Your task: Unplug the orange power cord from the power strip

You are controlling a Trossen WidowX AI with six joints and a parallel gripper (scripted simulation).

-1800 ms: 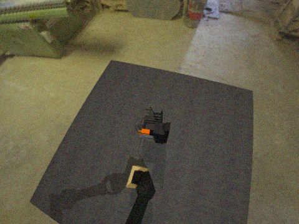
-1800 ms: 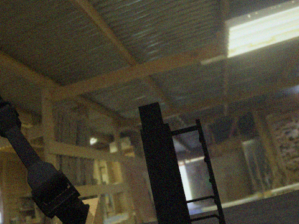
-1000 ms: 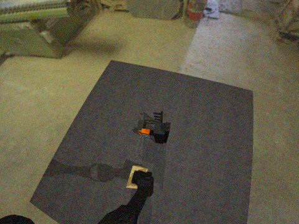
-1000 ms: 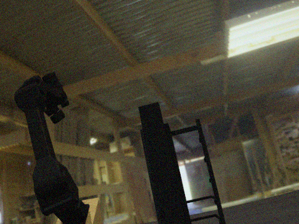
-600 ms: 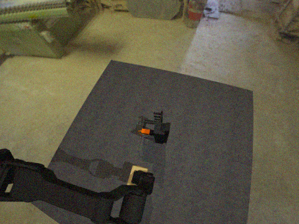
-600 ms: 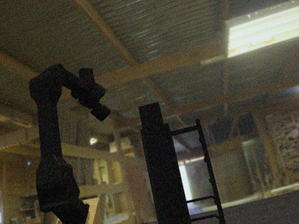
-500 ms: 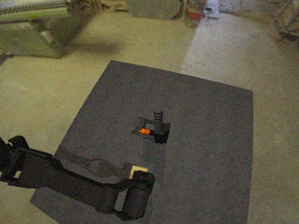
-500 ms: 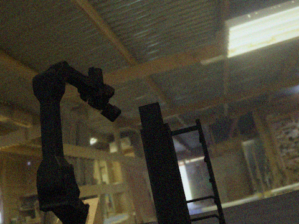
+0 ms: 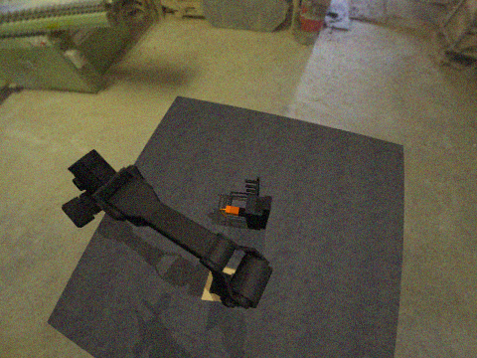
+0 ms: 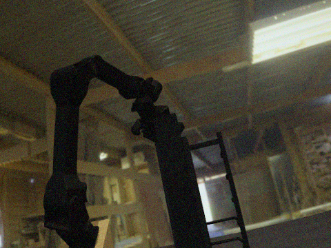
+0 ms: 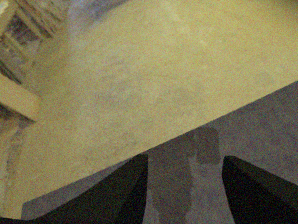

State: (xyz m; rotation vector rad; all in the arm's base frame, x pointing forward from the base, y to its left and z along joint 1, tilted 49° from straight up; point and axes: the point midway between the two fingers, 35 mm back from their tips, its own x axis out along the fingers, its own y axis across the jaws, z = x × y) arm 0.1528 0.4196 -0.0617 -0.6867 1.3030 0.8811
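My gripper tip is 35 cm to the left of the orange plug, 22 cm above it and 10 cm short of it. Also, from my gripper tip: dark column (45 cm to the right, 22 cm below, 10 cm ahead).
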